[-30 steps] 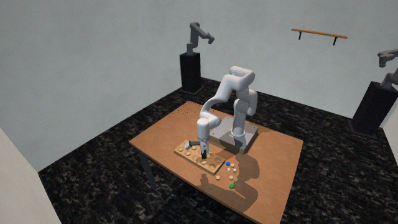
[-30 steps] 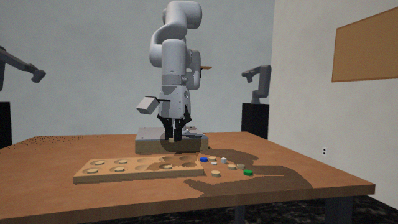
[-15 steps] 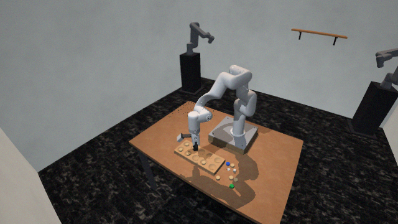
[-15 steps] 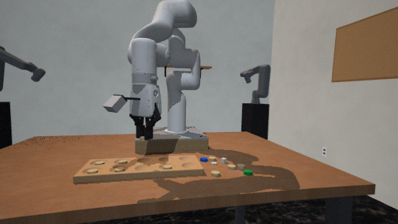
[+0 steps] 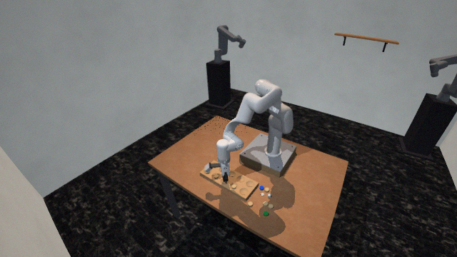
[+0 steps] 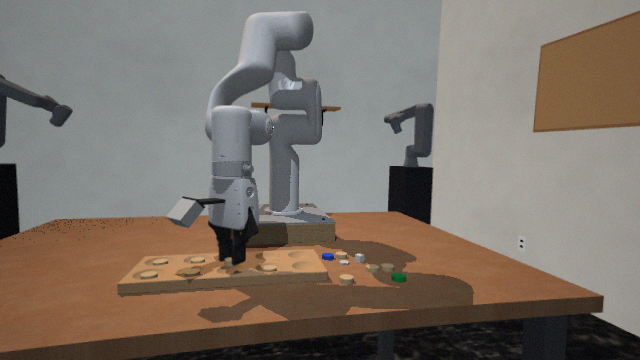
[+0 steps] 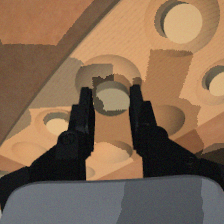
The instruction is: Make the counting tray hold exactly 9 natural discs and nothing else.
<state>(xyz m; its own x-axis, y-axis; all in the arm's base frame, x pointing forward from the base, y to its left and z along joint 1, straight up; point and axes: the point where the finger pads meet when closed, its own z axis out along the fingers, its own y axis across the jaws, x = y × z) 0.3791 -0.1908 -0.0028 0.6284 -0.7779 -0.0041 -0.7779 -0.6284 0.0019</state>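
Now: the wooden counting tray 30 mm behind my hand and 40 mm below it. Round my hand: blue disc 70 mm behind, 230 mm to the left, 50 mm below; small white disc 20 mm behind, 250 mm to the left, 50 mm below; cube 30 mm behind, 300 mm to the left, 50 mm below.
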